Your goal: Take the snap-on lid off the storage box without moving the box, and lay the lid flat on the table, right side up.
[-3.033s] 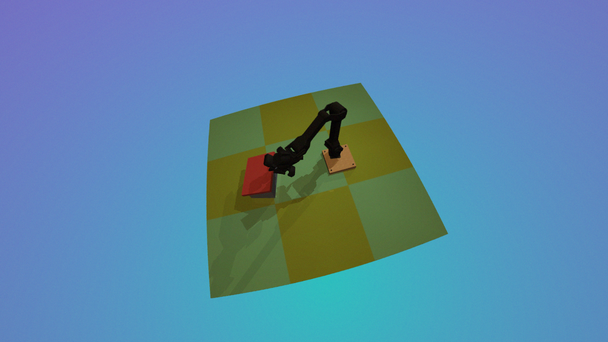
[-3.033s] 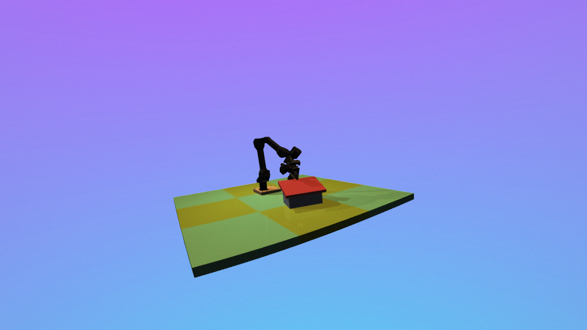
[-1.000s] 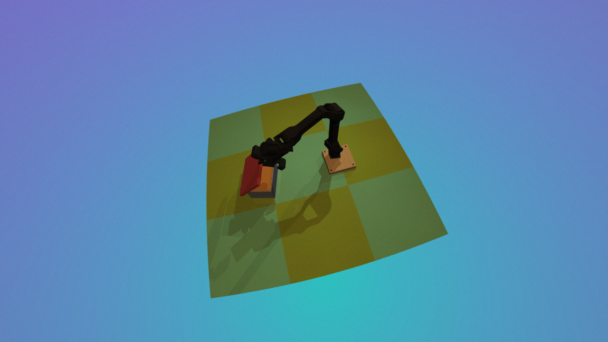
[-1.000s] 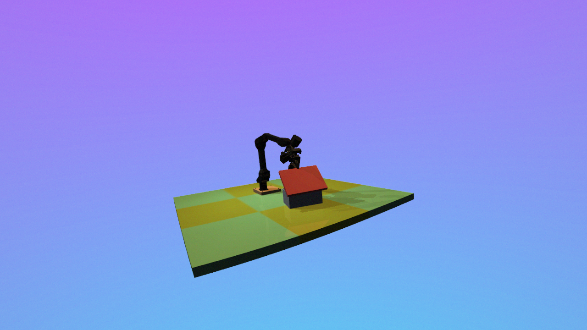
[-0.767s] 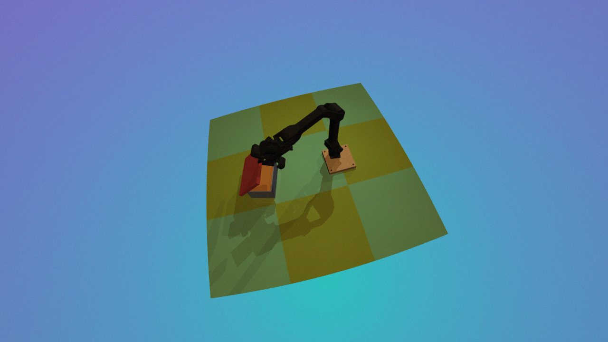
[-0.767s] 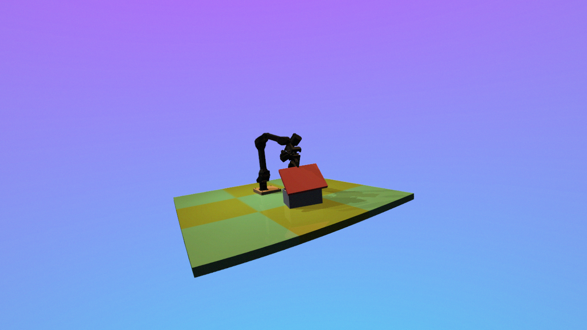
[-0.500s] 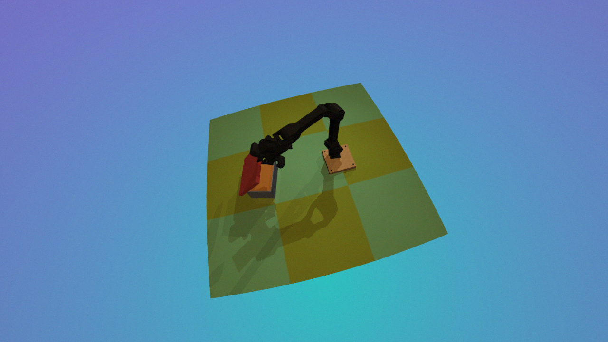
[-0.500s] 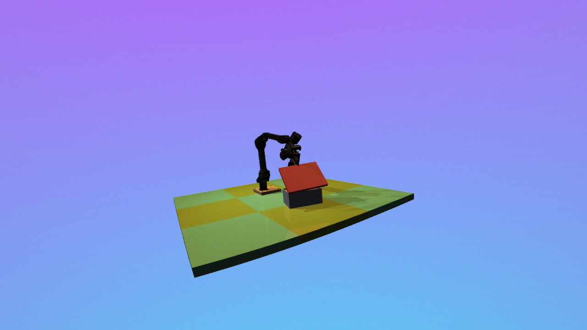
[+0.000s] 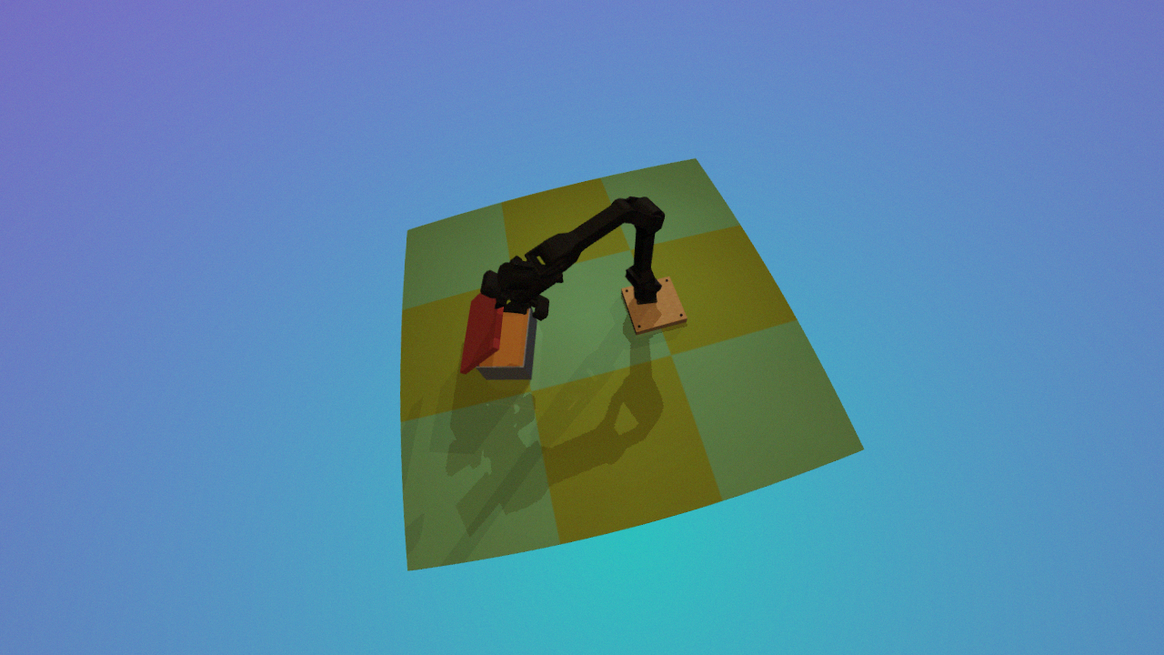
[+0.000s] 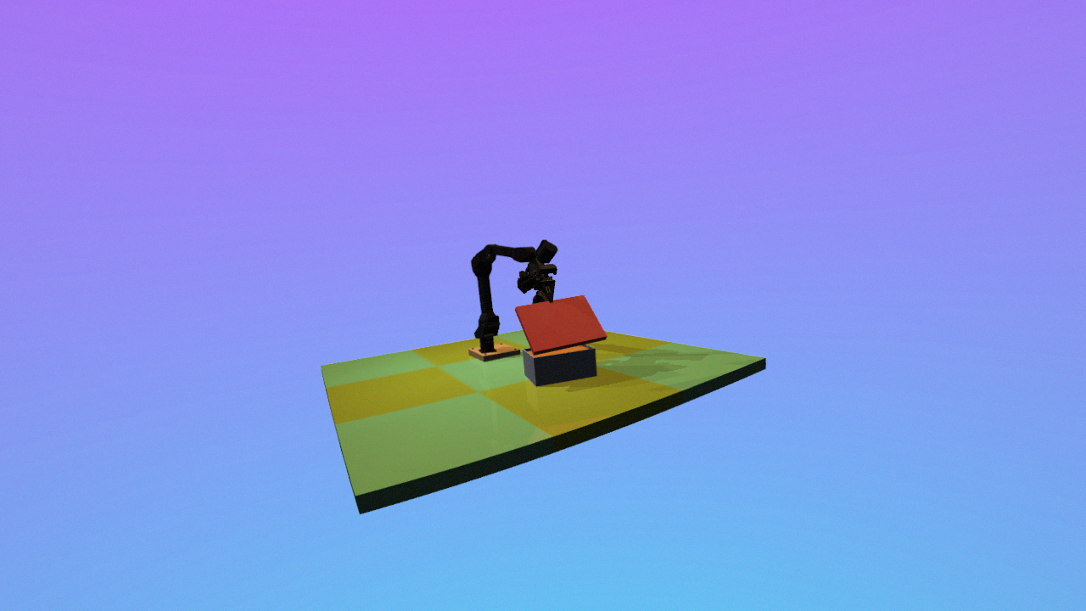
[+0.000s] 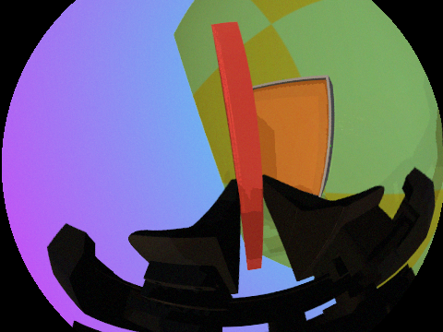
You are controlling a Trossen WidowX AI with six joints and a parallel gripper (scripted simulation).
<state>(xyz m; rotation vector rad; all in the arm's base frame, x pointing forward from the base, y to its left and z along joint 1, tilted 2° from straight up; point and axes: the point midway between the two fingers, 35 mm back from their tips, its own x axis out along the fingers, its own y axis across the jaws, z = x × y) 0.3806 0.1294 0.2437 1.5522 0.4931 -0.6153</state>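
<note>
Now: the red lid 6 cm ahead of my gripper tip and 5 cm below it. Round my gripper tip: storage box: 3 cm ahead, 19 cm below.
</note>
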